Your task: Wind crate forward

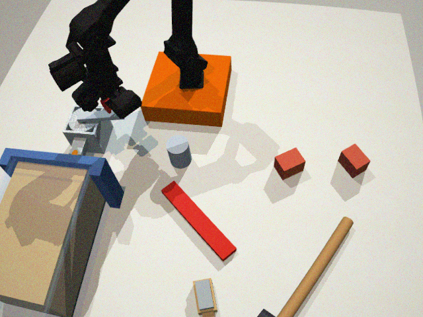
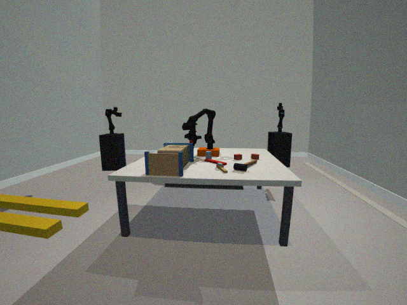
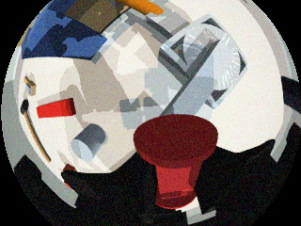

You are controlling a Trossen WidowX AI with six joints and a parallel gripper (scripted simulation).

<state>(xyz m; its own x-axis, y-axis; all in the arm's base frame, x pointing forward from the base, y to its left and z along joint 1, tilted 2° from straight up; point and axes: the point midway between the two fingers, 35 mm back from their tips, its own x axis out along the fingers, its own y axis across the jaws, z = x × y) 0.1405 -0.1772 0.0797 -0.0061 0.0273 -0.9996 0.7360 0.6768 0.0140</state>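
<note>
Right now my gripper tip is 20 mm below the red knob. Round my gripper tip: flat red bar: 250 mm ahead, 190 mm to the left, 100 mm below; grey winch: 100 mm to the right, 80 mm below, 10 mm behind; winch handle: 40 mm to the right, 10 mm below.
</note>
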